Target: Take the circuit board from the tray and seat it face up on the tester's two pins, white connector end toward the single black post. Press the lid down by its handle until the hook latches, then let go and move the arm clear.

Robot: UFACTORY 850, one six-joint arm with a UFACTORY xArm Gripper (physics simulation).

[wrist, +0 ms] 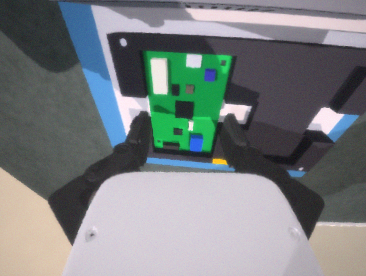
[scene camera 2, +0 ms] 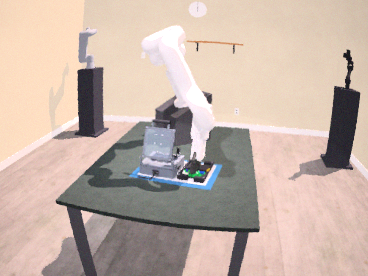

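Observation:
The green circuit board (scene camera 2: 199, 174) (wrist: 200, 102) lies face up in the black tray (scene camera 2: 182, 176) (wrist: 285, 75). Its cream-white connector (wrist: 159, 76) is at the far left end in the wrist view. My gripper (scene camera 2: 194, 169) (wrist: 186, 124) is down at the tray, one dark finger against each long side of the board, in the tray's side notches; it looks shut on the board. The tester (scene camera 2: 159, 168) stands left of the tray in the scene view, its clear lid (scene camera 2: 159, 143) raised, with the dark handle (scene camera 2: 161, 122) at the top. The tester's pins and post cannot be made out.
Tester and tray stand on a blue-edged white mat (scene camera 2: 214, 181) (wrist: 95, 65) on the dark green table (scene camera 2: 150, 205). A grey edge (wrist: 310, 7) crosses the top of the wrist view. Dark boxes (scene camera 2: 175, 125) stand behind the tester. Two black pedestals (scene camera 2: 90, 100) (scene camera 2: 343, 125) stand away from the table.

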